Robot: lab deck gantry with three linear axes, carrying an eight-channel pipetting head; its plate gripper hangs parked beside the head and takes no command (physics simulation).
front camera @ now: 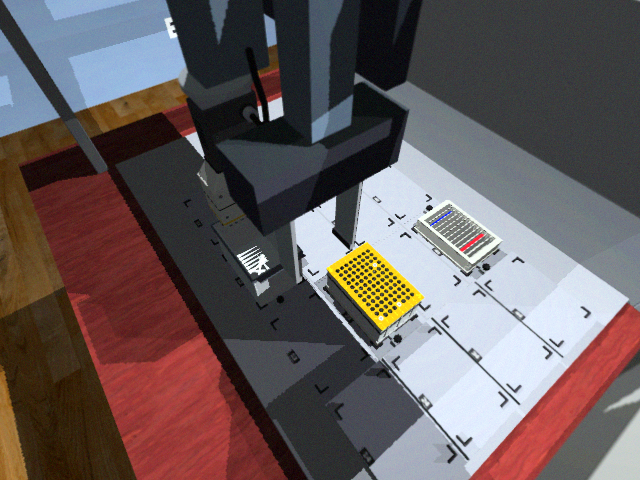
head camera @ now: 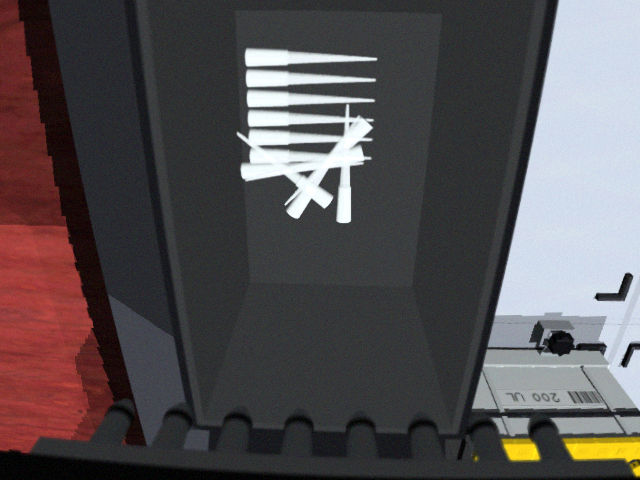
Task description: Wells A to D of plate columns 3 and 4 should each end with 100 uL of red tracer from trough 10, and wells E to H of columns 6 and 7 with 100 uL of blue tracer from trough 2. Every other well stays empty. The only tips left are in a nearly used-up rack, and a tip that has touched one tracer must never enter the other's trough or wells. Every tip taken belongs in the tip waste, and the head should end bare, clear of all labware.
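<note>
Looking at the scene, I can see a dark wall panel (front camera: 590, 229).
</note>
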